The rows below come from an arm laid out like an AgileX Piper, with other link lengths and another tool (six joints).
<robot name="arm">
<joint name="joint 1" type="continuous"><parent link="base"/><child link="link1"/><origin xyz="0 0 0.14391"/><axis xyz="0 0 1"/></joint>
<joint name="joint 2" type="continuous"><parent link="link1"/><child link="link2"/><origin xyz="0 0 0" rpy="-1.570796 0 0"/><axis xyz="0 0 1"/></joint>
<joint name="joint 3" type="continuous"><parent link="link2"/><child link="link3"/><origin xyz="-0.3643 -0.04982 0"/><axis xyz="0 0 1"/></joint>
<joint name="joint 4" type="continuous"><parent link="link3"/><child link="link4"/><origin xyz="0.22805 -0.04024 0" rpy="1.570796 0 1.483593"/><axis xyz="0 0 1"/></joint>
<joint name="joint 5" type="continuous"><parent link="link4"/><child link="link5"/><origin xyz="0 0 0" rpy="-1.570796 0 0"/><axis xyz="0 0 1"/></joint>
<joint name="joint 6" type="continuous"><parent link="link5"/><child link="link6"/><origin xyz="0 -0.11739 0" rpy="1.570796 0 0"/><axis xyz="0 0 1"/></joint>
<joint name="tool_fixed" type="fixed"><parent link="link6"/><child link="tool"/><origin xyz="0.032 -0.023 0.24" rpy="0 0.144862 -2.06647"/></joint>
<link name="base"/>
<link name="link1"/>
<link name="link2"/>
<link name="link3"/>
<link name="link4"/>
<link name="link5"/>
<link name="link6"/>
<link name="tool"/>
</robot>
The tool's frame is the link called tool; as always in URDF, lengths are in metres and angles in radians. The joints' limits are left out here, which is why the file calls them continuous.
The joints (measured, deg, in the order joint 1, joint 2, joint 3, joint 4, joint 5, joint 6), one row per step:
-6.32, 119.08, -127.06, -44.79, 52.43, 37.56
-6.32, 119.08, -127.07, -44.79, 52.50, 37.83
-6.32, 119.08, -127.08, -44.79, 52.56, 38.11
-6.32, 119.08, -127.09, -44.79, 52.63, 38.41
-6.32, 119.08, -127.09, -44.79, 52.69, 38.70
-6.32, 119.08, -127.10, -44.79, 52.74, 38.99
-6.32, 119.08, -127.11, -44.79, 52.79, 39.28
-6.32, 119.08, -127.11, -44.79, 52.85, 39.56
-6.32, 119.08, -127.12, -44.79, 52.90, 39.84
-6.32, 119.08, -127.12, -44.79, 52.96, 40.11
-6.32, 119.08, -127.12, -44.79, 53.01, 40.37
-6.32, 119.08, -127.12, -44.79, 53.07, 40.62
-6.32, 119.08, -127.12, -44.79, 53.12, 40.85
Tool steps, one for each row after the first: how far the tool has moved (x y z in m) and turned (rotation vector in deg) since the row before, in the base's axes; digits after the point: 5 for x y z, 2 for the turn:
-0.00028, 0.00000, -0.00029, 0.19, -0.13, -0.16
-0.00023, 0.00003, -0.00026, 0.20, -0.15, -0.16
-0.00027, 0.00002, -0.00030, 0.21, -0.15, -0.17
-0.00024, 0.00004, -0.00034, 0.20, -0.14, -0.16
-0.00017, 0.00005, -0.00022, 0.20, -0.16, -0.15
-0.00017, 0.00005, -0.00022, 0.20, -0.16, -0.15
-0.00024, 0.00003, -0.00033, 0.20, -0.14, -0.16
-0.00017, 0.00005, -0.00022, 0.19, -0.15, -0.15
-0.00024, 0.00003, -0.00033, 0.19, -0.13, -0.15
-0.00020, 0.00004, -0.00029, 0.18, -0.13, -0.14
-0.00025, 0.00002, -0.00031, 0.18, -0.12, -0.15
-0.00020, 0.00003, -0.00027, 0.16, -0.11, -0.13

